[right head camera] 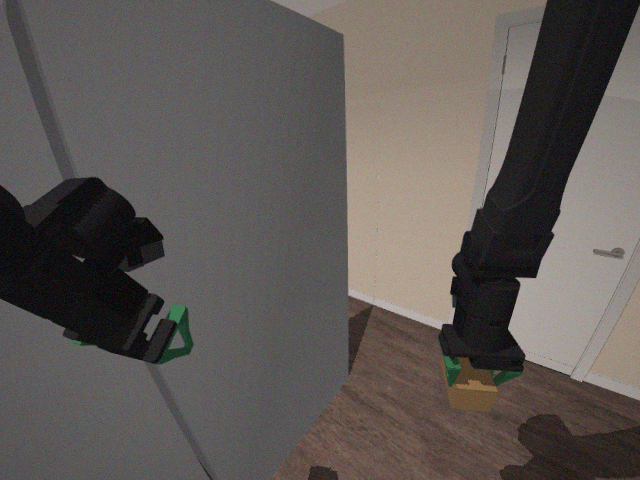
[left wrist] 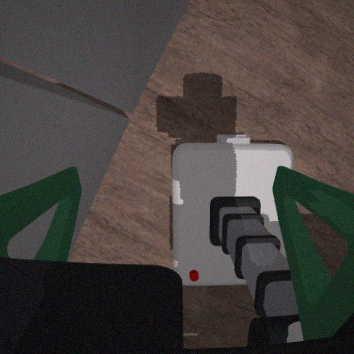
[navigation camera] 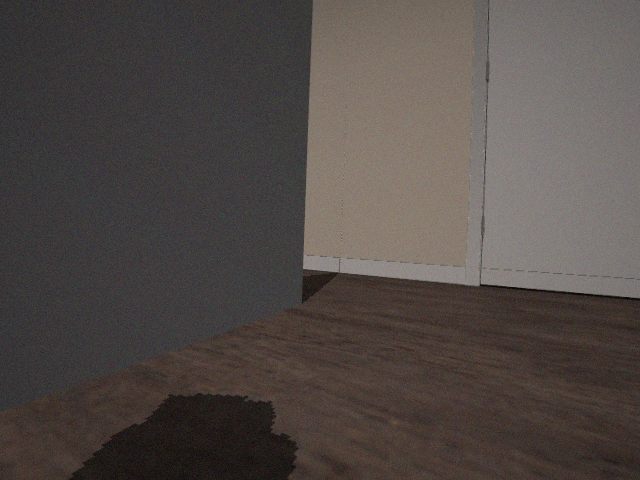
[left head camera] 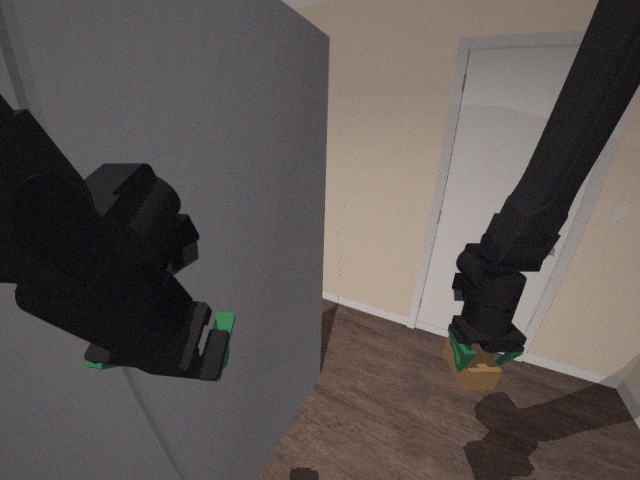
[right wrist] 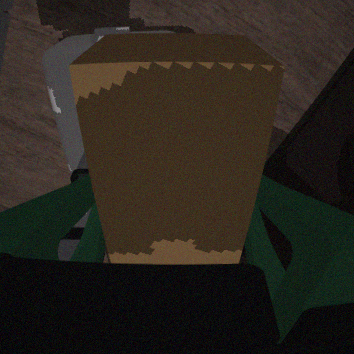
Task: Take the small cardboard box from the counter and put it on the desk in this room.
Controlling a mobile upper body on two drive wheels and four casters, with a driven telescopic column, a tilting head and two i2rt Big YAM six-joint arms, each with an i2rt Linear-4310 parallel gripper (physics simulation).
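Places are measured from the left arm's base along level axes (x ahead, y left, z up), in metres.
Pixels of known places: left gripper, between the fingertips: (right head camera: pixel 162 343) (left wrist: pixel 176 177) (left head camera: pixel 189 357); right gripper, between the fingertips: (right head camera: pixel 468 385) (left head camera: pixel 473 368) (right wrist: pixel 174 176).
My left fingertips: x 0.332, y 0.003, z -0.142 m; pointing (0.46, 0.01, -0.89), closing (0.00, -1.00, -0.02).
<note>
Behind a point stands the place of what it marks.
The small cardboard box (left head camera: pixel 478 378) {z -0.266, x 0.405, y -0.443 m} (right head camera: pixel 471 397) {z -0.267, x 0.405, y -0.447 m} (right wrist: pixel 180 150) {z -0.249, x 0.466, y -0.455 m} is tan and hangs above the floor at the lower right of both head views. My right gripper (left head camera: pixel 483 356) (right head camera: pixel 480 373) is shut on it, with one green finger on each side. In the right wrist view the box fills the space between the fingers. My left gripper (left head camera: pixel 160 351) (left wrist: pixel 176 177) {z -0.142, x 0.332, y 0.003 m} is open and empty, in front of a grey surface at the left of the head views. The counter and the desk do not show in these views.
A tall grey panel (left head camera: pixel 248 180) {z -0.008, x 0.832, y 0.058 m} (right head camera: pixel 258 180) {z 0.000, x 0.835, y 0.056 m} (navigation camera: pixel 155 180) {z -1.109, x 0.836, y 0.056 m} stands at the left, close to my left arm. Beyond its edge are a beige wall (navigation camera: pixel 387 129) {z -0.602, x 2.012, y -0.561 m} and a white door (left head camera: pixel 491 180) {z -0.100, x 1.658, y -1.223 m} (navigation camera: pixel 563 144) {z -0.759, x 1.639, y -1.262 m}. My white base (left wrist: pixel 205 170) {z -1.150, x 0.212, y -0.101 m} shows in the left wrist view over wooden floor (navigation camera: pixel 439 361) {z -1.410, x 0.874, y -0.445 m}.
</note>
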